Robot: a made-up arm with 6 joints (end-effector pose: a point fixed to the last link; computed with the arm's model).
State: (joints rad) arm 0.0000 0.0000 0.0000 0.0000 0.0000 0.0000
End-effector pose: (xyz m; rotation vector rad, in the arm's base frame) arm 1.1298 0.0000 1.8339 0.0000 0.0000 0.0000
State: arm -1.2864 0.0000 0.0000 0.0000 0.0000 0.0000
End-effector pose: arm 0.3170 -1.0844 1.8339 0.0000 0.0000 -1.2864
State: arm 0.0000 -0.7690 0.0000 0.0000 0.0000 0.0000
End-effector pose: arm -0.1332 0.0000 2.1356 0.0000 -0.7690 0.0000
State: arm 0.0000 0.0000 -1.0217 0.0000 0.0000 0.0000
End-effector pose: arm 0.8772 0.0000 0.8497 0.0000 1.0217 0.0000
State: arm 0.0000 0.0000 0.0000 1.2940 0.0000 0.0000
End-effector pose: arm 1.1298 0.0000 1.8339 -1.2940 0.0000 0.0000
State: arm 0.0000 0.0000 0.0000 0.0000 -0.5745 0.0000
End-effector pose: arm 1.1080 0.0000 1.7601 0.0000 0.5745 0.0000
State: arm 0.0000 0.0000 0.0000 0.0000 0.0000 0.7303
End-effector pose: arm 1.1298 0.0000 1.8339 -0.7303 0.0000 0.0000
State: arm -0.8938 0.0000 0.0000 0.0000 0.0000 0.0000
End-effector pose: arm 0.7078 -0.8806 1.8339 0.0000 0.0000 -0.8938
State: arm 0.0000 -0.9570 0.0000 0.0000 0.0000 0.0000
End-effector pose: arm -0.4485 0.0000 2.0571 0.0000 -0.9570 0.0000
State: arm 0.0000 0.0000 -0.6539 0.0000 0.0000 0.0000
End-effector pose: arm 1.0849 0.0000 1.1680 0.0000 0.6539 0.0000
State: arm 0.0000 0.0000 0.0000 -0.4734 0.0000 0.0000
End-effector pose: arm 1.1298 0.0000 1.8339 0.4734 0.0000 0.0000
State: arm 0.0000 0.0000 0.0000 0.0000 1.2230 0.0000
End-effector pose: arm 1.0403 0.0000 1.9616 0.0000 -1.2230 0.0000
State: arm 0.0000 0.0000 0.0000 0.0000 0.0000 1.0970
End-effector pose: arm 1.1298 0.0000 1.8339 -1.0970 0.0000 0.0000
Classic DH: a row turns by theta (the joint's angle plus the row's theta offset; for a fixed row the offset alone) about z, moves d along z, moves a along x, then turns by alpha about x. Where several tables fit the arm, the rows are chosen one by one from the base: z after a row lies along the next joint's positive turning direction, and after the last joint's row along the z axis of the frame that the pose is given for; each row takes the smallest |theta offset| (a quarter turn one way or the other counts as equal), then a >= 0, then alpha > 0; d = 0 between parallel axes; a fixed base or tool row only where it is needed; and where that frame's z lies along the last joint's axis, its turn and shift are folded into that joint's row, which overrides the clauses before.
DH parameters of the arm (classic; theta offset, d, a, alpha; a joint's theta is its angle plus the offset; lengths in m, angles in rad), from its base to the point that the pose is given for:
joint 1: 0 0.4241 0.1255 -1.5708
joint 2: -1.5708 0 1.1431 3.1416
joint 3: 0 0 0.2667 -1.5708
joint 4: 0 -0.8685 0 1.5708
joint 5: 0 0 0 -1.5708
joint 6: 1.5708 -0.1358 0 1.5708
tool (fixed): -1.5708 0 0 0

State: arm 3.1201 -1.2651 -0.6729 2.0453 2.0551 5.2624
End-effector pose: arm 0.4123 -0.1158 1.3933 -0.3446 1.0830 -0.9423
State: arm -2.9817 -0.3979 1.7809 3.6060 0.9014 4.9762
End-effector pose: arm 0.9821 0.2067 2.1620 0.5170 -1.4350 1.2154
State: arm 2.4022 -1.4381 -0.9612 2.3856 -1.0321 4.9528
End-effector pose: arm 0.3017 -0.1669 1.3183 0.3868 -0.8777 0.9660
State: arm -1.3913 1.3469 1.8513 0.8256 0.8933 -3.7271
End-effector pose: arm 0.4178 -1.8668 1.4351 1.8512 -0.7695 0.7416
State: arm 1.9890 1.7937 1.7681 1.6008 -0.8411 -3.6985
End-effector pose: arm -0.8034 2.0569 0.4165 1.8208 1.1739 0.6887
